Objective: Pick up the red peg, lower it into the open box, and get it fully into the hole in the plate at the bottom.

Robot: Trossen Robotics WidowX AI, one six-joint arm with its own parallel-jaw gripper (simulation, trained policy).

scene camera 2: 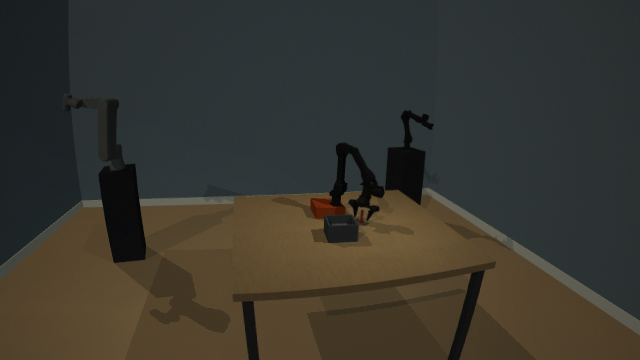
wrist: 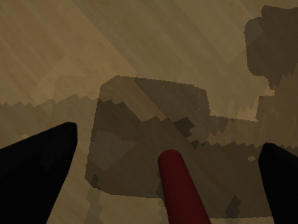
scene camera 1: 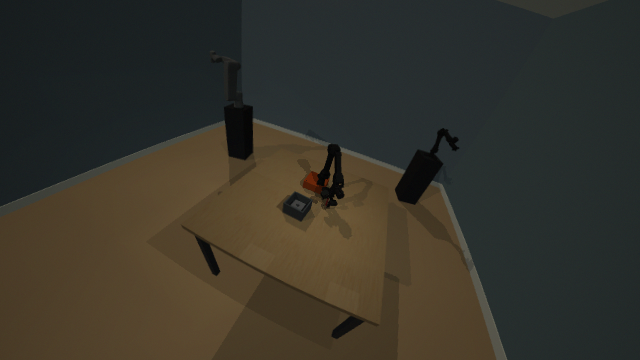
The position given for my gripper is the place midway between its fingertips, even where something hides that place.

In view: my gripper (wrist: 173, 144) and a dark grey box (scene camera 2: 341, 233).
The wrist view does not show the dark grey box: it is out of frame.
